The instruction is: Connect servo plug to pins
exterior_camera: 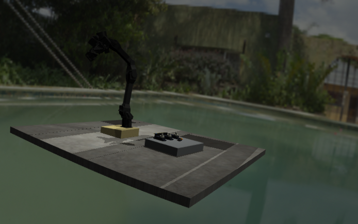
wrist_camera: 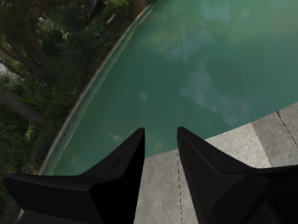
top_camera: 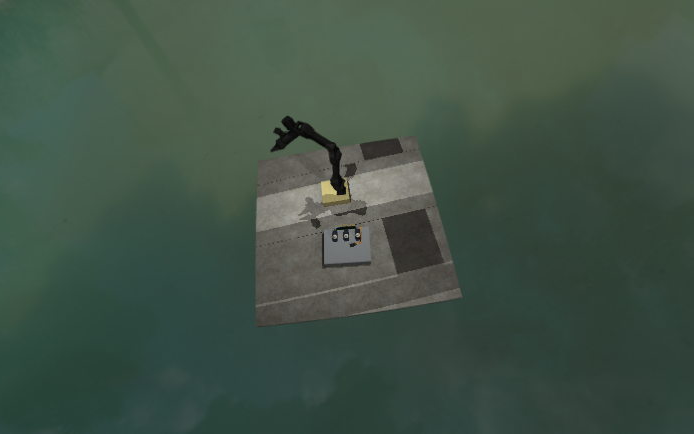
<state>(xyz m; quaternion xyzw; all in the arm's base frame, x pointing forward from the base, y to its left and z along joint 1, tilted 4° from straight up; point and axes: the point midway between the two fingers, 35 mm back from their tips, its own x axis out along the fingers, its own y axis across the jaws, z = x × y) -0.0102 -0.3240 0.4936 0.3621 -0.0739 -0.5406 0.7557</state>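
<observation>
Now: gripper tip 32 cm short of the blue band, 33 cm to the right of it and 46 cm above it. From my gripper tip the other things lie so: grey printed holder: 48 cm ahead, 38 cm to the left, 51 cm below.
</observation>
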